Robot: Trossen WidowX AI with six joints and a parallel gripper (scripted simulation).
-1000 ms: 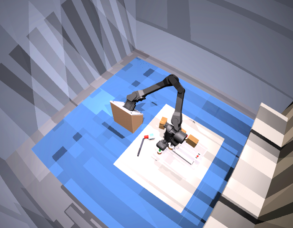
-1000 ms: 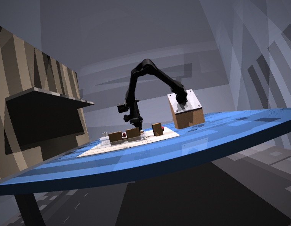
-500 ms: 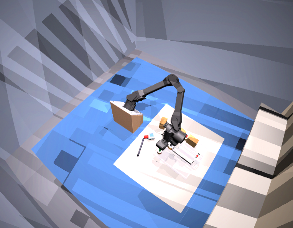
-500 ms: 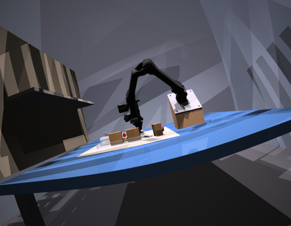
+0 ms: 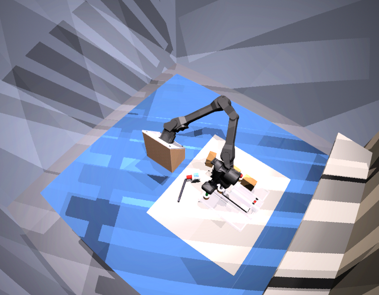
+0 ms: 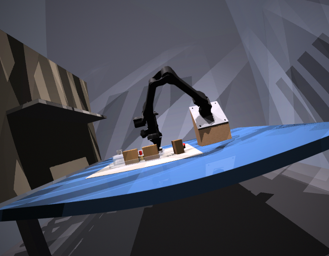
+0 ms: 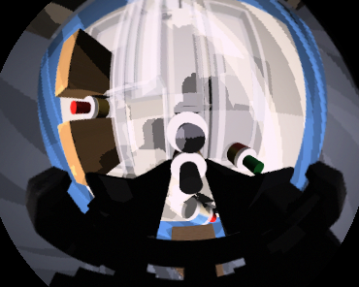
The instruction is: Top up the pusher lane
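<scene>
Right now my gripper tip is 150 mm short of the clear pusher lane and 10 mm above it. From my gripper tip the other things lie so: brown box: 130 mm to the left, 100 mm behind; then dark rod: 140 mm behind, 100 mm to the right, 20 mm below.
</scene>
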